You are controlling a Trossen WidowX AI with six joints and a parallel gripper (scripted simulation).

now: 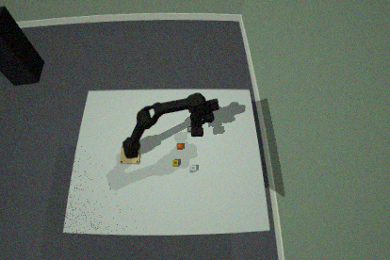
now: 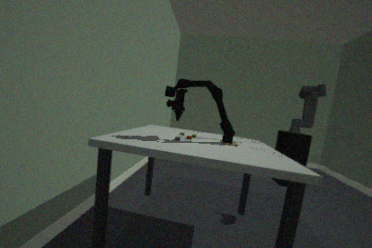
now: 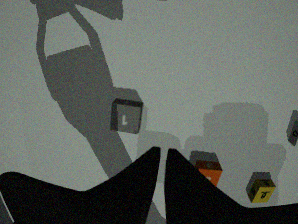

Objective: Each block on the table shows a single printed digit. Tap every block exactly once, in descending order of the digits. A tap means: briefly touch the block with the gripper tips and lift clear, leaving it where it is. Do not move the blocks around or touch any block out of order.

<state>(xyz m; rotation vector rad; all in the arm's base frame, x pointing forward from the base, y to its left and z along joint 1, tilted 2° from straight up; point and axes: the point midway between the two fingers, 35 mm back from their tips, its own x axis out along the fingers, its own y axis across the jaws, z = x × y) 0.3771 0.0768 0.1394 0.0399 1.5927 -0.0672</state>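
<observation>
My gripper tip is 3 cm past the white block, 20 cm to the left of it and 11 cm above it. Round my gripper tip: orange block (10 cm behind, 6 cm to the right, 11 cm below); yellow block (13 cm behind, 16 cm to the right, 11 cm below); grey block (2 cm behind, 4 cm to the left, 11 cm below).
</observation>
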